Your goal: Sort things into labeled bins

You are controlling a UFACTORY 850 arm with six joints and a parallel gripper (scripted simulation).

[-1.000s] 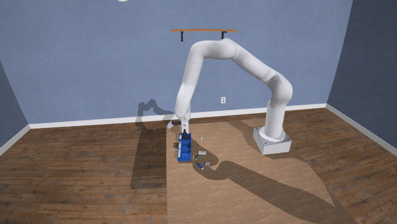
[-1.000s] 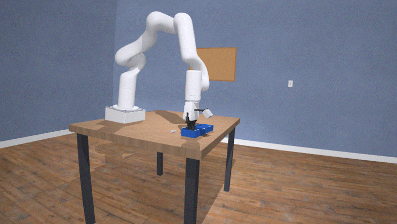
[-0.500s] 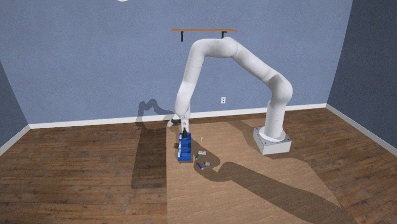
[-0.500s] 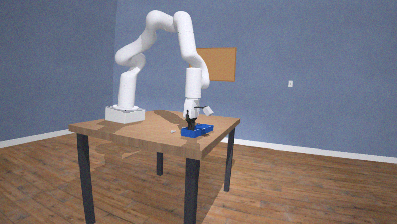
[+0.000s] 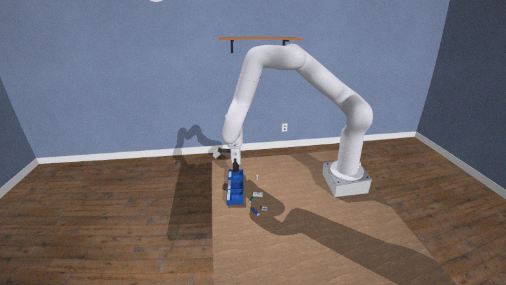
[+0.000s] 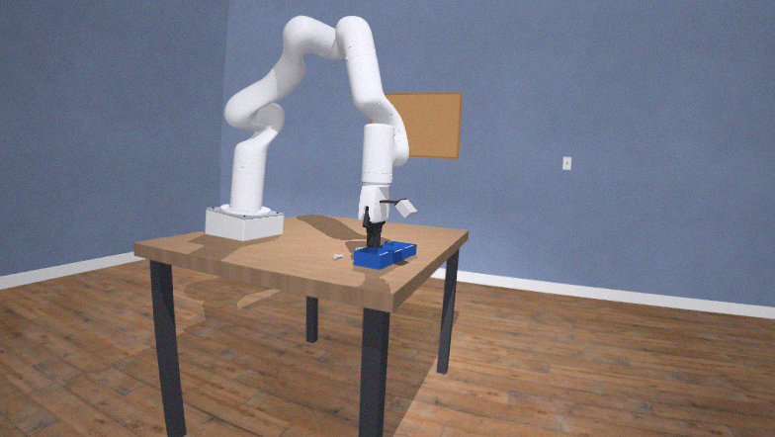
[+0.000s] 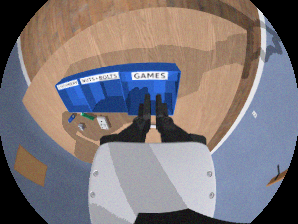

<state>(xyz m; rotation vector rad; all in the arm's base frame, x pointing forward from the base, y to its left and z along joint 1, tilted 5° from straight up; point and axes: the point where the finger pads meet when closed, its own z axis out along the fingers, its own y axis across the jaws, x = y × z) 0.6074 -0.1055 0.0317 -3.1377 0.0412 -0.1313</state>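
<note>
My hand is 90 mm to the right of the joined blue bins and 50 mm above it. From my hand the other things lie so: white bolt 120 mm behind, 70 mm below; white domino-like tile 150 mm to the left, 110 mm behind, 70 mm below; green cylinder 190 mm to the left, 80 mm behind, 70 mm below.
</note>
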